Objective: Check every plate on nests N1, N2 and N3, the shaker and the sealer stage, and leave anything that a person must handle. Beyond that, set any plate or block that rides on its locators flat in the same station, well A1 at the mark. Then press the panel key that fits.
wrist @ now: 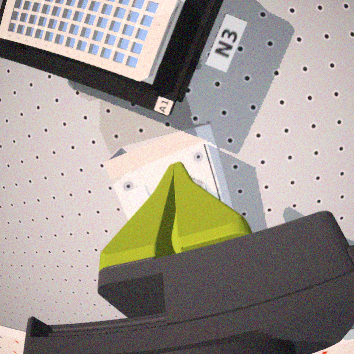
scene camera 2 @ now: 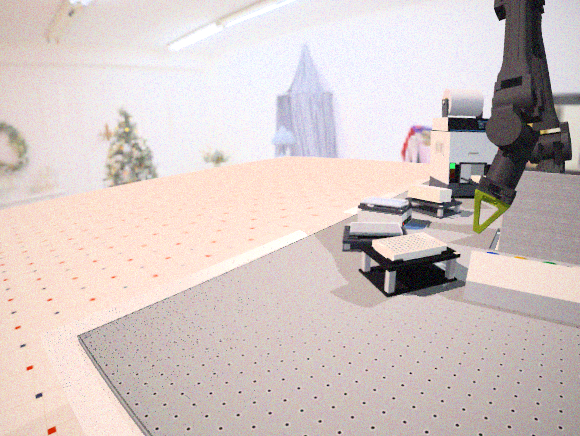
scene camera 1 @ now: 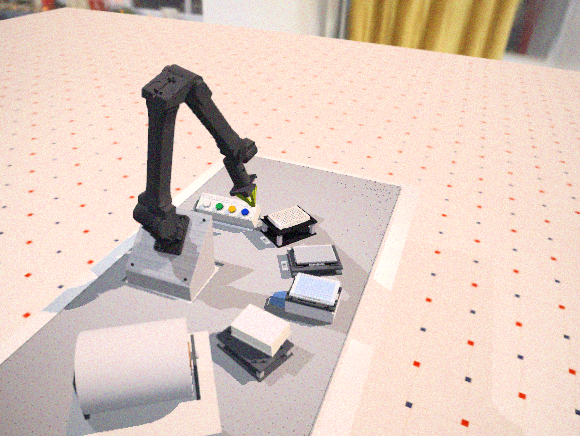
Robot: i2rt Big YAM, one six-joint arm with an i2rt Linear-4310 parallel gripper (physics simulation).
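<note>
My gripper (scene camera 1: 254, 204) (scene camera 2: 478, 232) (wrist: 178, 171) is shut and empty, its lime fingertips together over the blue-button end of the key panel (scene camera 1: 227, 216) (scene camera 2: 525, 272) (wrist: 142, 172). The blue button (scene camera 1: 245, 212) is hidden by the fingers in the wrist view. A white well plate (scene camera 1: 289, 218) (scene camera 2: 410, 246) (wrist: 82, 30) lies on the black raised nest N3, near its A1 mark (wrist: 163, 105). A grey-white plate (scene camera 1: 315, 255) (scene camera 2: 375, 229) is on a dark low station. A bluish plate (scene camera 1: 315, 288) (scene camera 2: 384, 202) tops a light station. A thick white block (scene camera 1: 260, 327) (scene camera 2: 429, 193) is on a dark stand. Exact seating is unclear.
A large machine with a white roll (scene camera 1: 135, 365) (scene camera 2: 463, 103) stands beyond the arm's base (scene camera 1: 172, 265). The panel also carries green (scene camera 1: 219, 206), yellow (scene camera 1: 232, 209) and white (scene camera 1: 207, 204) buttons. Nest N3 stands close beside the panel's blue end.
</note>
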